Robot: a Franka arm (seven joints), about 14 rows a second.
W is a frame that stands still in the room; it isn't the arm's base.
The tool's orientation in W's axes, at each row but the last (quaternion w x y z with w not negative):
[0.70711 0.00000 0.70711 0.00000]
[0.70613 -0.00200 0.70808 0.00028]
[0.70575 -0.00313 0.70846 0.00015]
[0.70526 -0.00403 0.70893 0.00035]
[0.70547 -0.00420 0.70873 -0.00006]
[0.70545 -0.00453 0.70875 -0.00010]
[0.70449 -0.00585 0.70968 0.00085]
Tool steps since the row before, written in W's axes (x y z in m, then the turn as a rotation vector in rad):
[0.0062 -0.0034 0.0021 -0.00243 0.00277 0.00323]
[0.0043 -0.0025 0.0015 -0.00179 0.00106 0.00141]
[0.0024 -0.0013 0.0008 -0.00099 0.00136 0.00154]
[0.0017 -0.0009 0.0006 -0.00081 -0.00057 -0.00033]
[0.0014 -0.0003 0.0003 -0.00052 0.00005 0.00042]
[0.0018 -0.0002 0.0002 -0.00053 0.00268 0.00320]
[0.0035 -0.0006 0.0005 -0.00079 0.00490 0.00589]
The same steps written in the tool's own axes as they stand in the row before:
[-0.0021 -0.0034 0.0062 -0.00323 0.00277 -0.00243]
[-0.0015 -0.0025 0.0043 -0.00141 0.00106 -0.00179]
[-0.0008 -0.0013 0.0024 -0.00154 0.00136 -0.00099]
[-0.0006 -0.0009 0.0017 0.00034 -0.00056 -0.00081]
[-0.0003 -0.0003 0.0014 -0.00042 0.00005 -0.00052]
[-0.0002 -0.0002 0.0018 -0.00322 0.00266 -0.00053]
[-0.0005 -0.0006 0.0035 -0.00592 0.00487 -0.00079]

